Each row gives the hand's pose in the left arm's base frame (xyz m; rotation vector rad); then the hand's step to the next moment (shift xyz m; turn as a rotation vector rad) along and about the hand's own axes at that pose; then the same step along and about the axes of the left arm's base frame.
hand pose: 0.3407 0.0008 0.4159 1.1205 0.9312 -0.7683
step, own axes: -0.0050 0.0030 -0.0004 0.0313 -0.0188 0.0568
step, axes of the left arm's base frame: 0.0004 0.0014 0.0056 0.0093 -0.0613 -0.0268
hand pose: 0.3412 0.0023 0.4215 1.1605 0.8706 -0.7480
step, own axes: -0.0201 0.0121 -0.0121 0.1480 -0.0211 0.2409
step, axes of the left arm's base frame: -0.0014 0.0157 0.0211 0.0971 -0.2467 -0.1006
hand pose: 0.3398 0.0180 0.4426 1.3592 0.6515 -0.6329
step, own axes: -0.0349 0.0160 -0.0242 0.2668 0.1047 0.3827
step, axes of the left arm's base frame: -0.0130 0.0269 0.0342 0.2777 -0.3784 -0.0912
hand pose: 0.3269 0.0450 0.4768 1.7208 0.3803 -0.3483
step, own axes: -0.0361 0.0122 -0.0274 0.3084 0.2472 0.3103
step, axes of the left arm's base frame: -0.0266 0.0228 0.0313 0.3789 -0.3288 0.0295
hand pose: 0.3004 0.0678 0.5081 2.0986 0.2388 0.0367
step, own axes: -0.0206 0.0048 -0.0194 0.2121 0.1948 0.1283
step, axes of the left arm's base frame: -0.0218 0.0103 0.0155 0.2539 -0.1662 0.0853
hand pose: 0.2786 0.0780 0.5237 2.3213 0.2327 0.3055
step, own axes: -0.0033 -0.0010 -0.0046 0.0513 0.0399 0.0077
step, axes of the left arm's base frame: -0.0046 0.0030 0.0019 0.0542 -0.0194 0.0312
